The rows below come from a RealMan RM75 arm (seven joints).
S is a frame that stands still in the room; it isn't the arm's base.
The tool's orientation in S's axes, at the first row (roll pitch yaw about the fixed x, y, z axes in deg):
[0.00, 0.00, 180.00]
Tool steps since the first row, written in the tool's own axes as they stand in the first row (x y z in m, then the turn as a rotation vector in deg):
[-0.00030, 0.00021, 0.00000, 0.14, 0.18, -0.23]
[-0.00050, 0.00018, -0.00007, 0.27, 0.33, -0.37]
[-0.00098, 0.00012, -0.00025, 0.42, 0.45, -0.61]
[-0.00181, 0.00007, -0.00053, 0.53, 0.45, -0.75]
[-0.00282, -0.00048, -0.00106, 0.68, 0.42, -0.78]
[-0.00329, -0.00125, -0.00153, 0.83, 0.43, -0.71]
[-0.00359, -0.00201, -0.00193, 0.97, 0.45, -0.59]
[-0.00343, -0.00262, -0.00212, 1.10, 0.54, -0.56]
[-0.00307, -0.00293, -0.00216, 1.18, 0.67, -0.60]
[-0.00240, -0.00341, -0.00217, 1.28, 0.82, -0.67]
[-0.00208, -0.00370, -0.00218, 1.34, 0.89, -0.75]
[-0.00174, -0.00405, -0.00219, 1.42, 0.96, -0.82]
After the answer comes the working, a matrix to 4 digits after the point.
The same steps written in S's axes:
[0.00030, -0.00021, 0.00000, -0.14, -0.18, -0.23]
[0.00050, -0.00018, -0.00007, -0.27, -0.33, -0.37]
[0.00098, -0.00012, -0.00025, -0.42, -0.45, -0.61]
[0.00181, -0.00007, -0.00053, -0.53, -0.45, -0.75]
[0.00282, 0.00048, -0.00106, -0.68, -0.42, -0.78]
[0.00329, 0.00125, -0.00153, -0.83, -0.43, -0.71]
[0.00359, 0.00201, -0.00193, -0.97, -0.45, -0.59]
[0.00343, 0.00262, -0.00212, -1.10, -0.54, -0.56]
[0.00307, 0.00293, -0.00216, -1.18, -0.67, -0.60]
[0.00240, 0.00341, -0.00217, -1.28, -0.82, -0.67]
[0.00208, 0.00370, -0.00218, -1.34, -0.89, -0.75]
[0.00174, 0.00405, -0.00219, -1.42, -0.96, -0.82]

The tool's axes in the first row as the columns of a matrix, in S's axes (rounded; the answer above uses it unrounded):
[-1.0000, 0.0000, 0.0000]
[0.0000, -1.0000, 0.0000]
[0.0000, 0.0000, 1.0000]

